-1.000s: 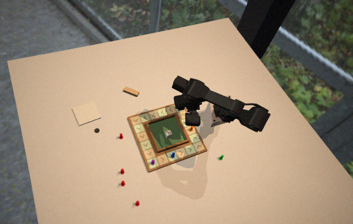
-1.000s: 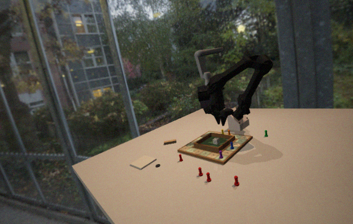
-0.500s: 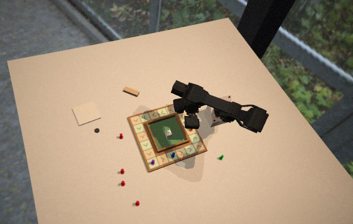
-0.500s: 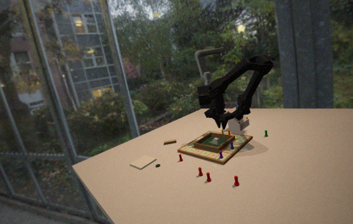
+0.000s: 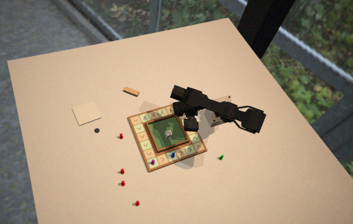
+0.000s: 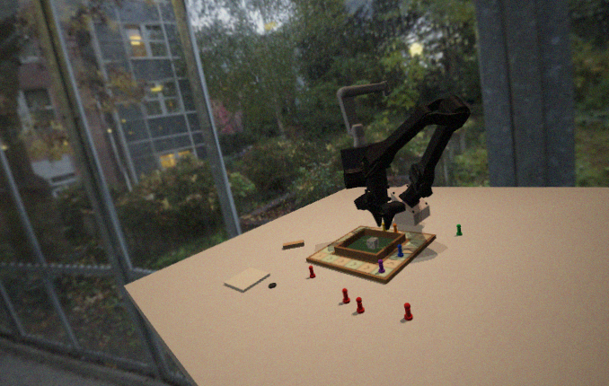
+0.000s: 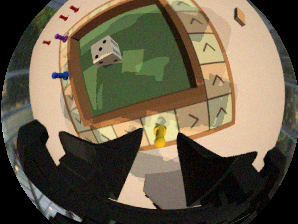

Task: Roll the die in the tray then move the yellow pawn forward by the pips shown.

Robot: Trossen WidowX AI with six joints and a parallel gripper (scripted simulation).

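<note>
The yellow pawn is right at my gripper tip. Round my gripper tip: orange pawn: 4 cm to the left; white die: 11 cm ahead, 3 cm to the left; green tray: 11 cm ahead, 2 cm to the left, 2 cm below.
</note>
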